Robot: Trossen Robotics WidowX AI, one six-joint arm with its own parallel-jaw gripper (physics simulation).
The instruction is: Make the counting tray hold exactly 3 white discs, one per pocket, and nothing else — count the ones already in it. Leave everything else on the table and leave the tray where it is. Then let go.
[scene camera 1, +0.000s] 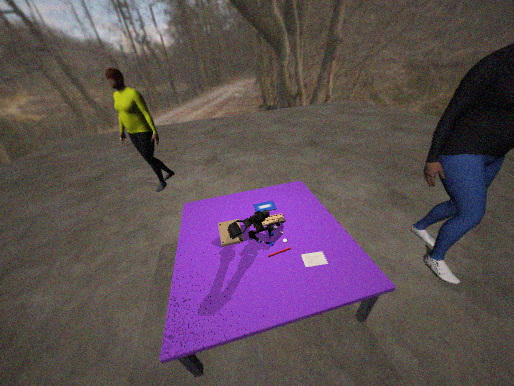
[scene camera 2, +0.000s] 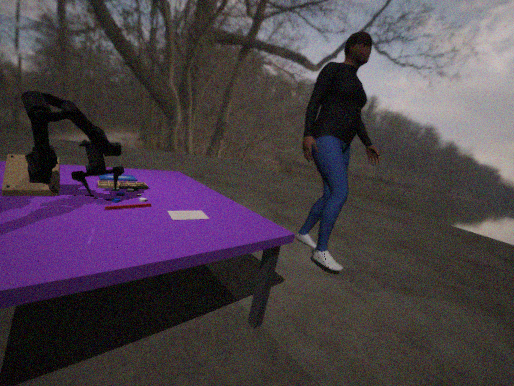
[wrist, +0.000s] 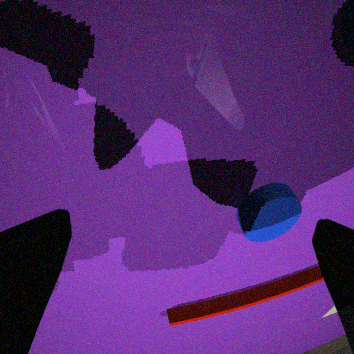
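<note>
The tan counting tray [scene camera 1: 273,219] [scene camera 2: 122,185] lies beyond the gripper; its pockets are too small to count what is in them. A white disc [scene camera 1: 285,240] [scene camera 2: 143,199] lies on the table near the red bar. Another small pale disc [scene camera 1: 281,232] lies nearer the tray. My gripper [scene camera 1: 261,240] [scene camera 2: 105,193] [wrist: 196,229] is open and empty, pointing down low over the table on the near side of the tray. In the wrist view a blue disc [wrist: 272,220], partly in shadow, lies ahead of the fingers, right of centre. No white disc shows in the wrist view.
A red bar [scene camera 1: 279,252] [scene camera 2: 128,206] [wrist: 245,296] lies in front of the discs. Blue discs [scene camera 1: 271,244] [scene camera 2: 116,200] lie near the fingers. A white sheet [scene camera 1: 314,259] [scene camera 2: 188,215] lies to the right. A blue rectangular item [scene camera 1: 257,206] with a pale centre lies behind the tray.
</note>
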